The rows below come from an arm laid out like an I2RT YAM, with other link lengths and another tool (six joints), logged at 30 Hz.
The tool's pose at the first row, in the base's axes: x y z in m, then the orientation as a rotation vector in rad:
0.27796 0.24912 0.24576 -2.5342 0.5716 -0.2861
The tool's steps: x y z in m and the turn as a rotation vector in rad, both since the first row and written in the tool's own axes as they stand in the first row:
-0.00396 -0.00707 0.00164 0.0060 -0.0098 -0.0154
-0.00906 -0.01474 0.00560 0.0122 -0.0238 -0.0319
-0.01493 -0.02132 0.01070 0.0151 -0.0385 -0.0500
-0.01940 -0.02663 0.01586 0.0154 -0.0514 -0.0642
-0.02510 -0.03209 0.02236 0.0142 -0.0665 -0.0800
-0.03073 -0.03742 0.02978 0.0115 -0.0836 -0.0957
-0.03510 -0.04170 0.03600 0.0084 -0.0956 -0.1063
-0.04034 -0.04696 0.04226 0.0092 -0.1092 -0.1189
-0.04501 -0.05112 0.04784 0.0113 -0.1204 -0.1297
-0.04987 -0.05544 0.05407 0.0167 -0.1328 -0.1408
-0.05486 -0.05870 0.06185 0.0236 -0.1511 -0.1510
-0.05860 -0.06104 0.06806 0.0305 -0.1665 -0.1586
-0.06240 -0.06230 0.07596 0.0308 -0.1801 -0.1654
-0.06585 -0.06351 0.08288 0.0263 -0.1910 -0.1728
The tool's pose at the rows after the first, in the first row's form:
0.27735 0.25711 0.24780 -2.5338 0.5469 -0.2804
0.27665 0.26710 0.24811 -2.5335 0.5192 -0.2697
0.27524 0.27711 0.24681 -2.5365 0.4901 -0.2580
0.27466 0.28553 0.24491 -2.5405 0.4673 -0.2467
0.27346 0.29521 0.24185 -2.5462 0.4419 -0.2327
0.27255 0.30517 0.23796 -2.5530 0.4163 -0.2158
0.27204 0.31321 0.23462 -2.5586 0.3990 -0.2034
0.27110 0.32243 0.23170 -2.5608 0.3777 -0.1907
0.27009 0.33023 0.22881 -2.5612 0.3593 -0.1807
0.26916 0.33853 0.22545 -2.5583 0.3393 -0.1700
0.26823 0.34676 0.22020 -2.5531 0.3179 -0.1520
0.26762 0.35301 0.21590 -2.5472 0.3009 -0.1368
0.26710 0.35920 0.20959 -2.5475 0.2870 -0.1220
0.26658 0.36477 0.20411 -2.5527 0.2745 -0.1096

